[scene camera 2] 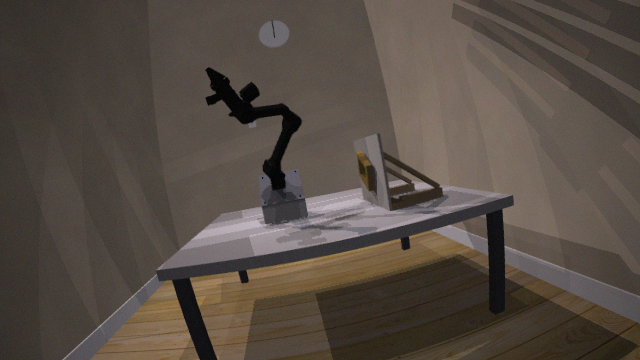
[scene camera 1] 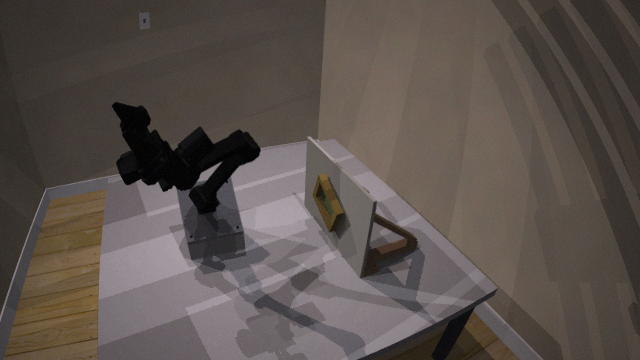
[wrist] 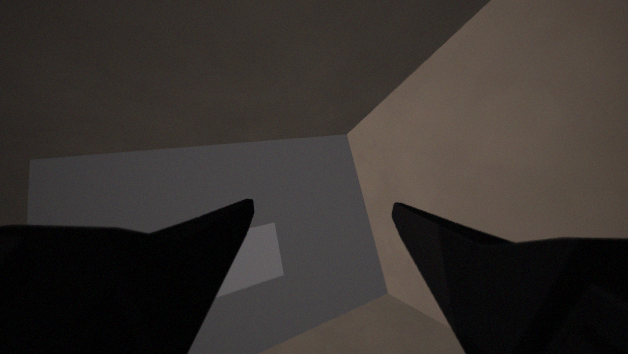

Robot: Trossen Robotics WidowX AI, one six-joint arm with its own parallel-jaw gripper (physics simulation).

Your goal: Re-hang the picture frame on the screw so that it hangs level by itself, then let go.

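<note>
The picture frame, yellow-brown with a green patch inside, is on the front face of the pale upright board. In scene camera 1 it is tilted against the board's edges, its near end lower. It is clear of the table. The screw does not show; the frame or the view hides it. My gripper is open and empty. It is raised high on the arm's far side from the board, pointing up and away. The frame does not show in the wrist view.
Brown wooden braces stand behind the board on the grey-white table. The arm's grey base block stands left of the board. Walls and a pale ceiling panel show in the wrist view.
</note>
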